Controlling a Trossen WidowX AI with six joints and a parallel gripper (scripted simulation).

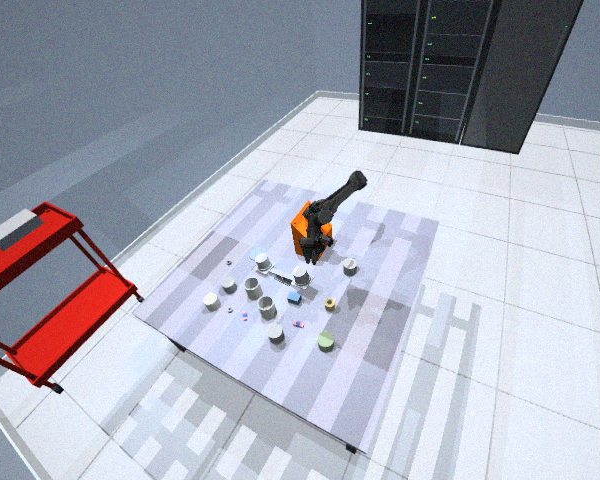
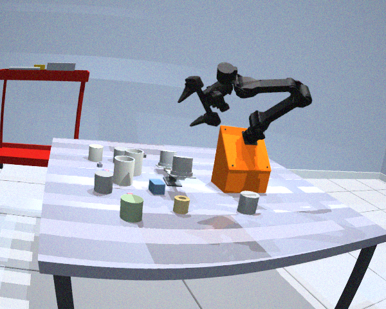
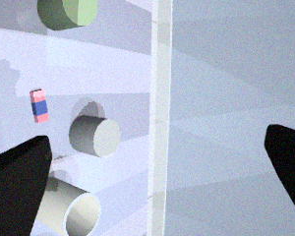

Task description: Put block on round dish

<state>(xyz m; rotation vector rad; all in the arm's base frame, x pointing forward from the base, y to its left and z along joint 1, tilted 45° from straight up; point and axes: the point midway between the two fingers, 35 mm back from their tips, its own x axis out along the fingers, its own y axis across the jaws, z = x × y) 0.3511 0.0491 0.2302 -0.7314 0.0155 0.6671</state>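
The teal block lies 9 cm behind my gripper tip, 35 cm to the right of it and 26 cm below it. From my gripper tip the other things lie so: small balance: 7 cm behind, 22 cm to the right, 28 cm below; yellow ring: 1 cm behind, 7 cm to the left, 28 cm below; green cylinder: 16 cm ahead, 14 cm to the left, 27 cm below.
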